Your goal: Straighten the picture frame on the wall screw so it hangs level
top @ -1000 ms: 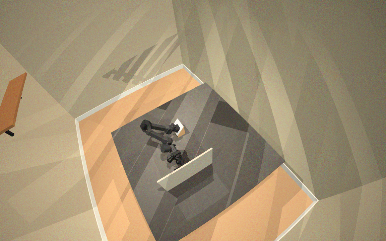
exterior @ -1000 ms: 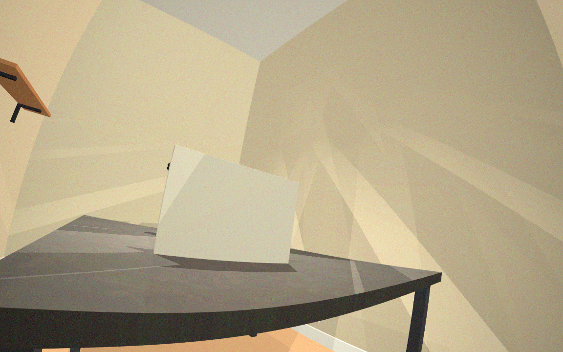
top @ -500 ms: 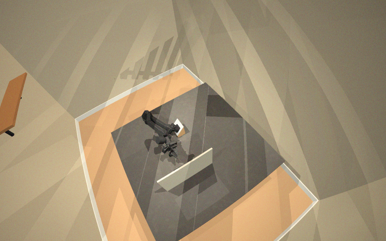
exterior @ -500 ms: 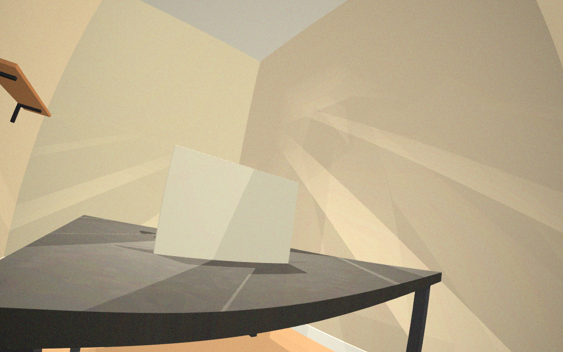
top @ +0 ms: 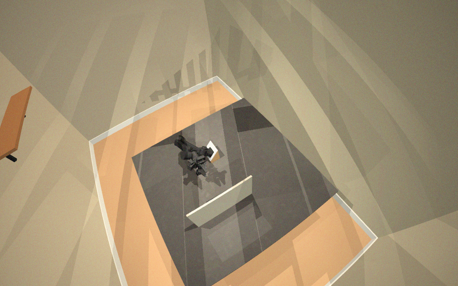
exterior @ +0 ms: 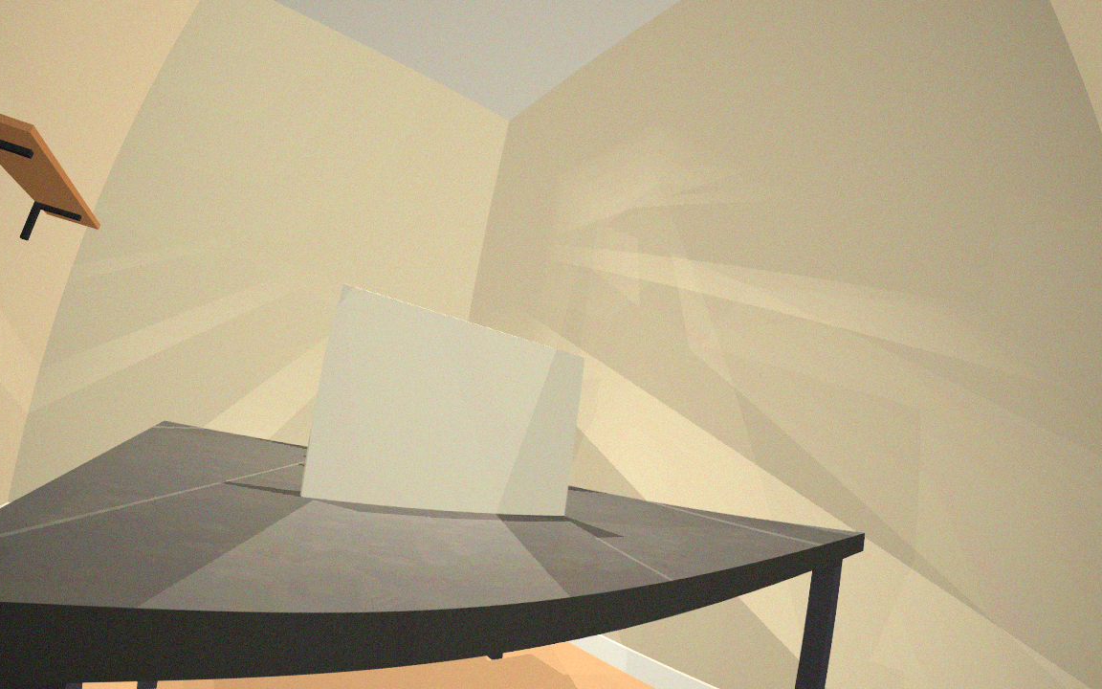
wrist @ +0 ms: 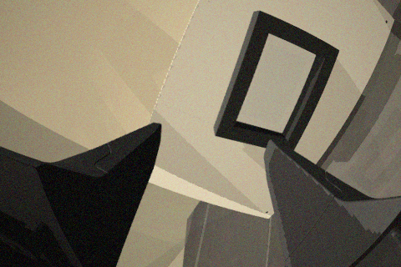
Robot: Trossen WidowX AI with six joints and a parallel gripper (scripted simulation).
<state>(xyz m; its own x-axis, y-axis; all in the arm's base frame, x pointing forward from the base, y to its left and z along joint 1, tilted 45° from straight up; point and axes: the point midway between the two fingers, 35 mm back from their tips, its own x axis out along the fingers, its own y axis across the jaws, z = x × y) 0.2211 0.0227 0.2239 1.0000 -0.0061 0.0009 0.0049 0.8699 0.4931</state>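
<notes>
My gripper tip is 180 mm short of the picture frame, 90 mm above it and 20 mm to the left of it. Also, from my gripper tip: wall panel 190 mm ahead, 100 mm below.
</notes>
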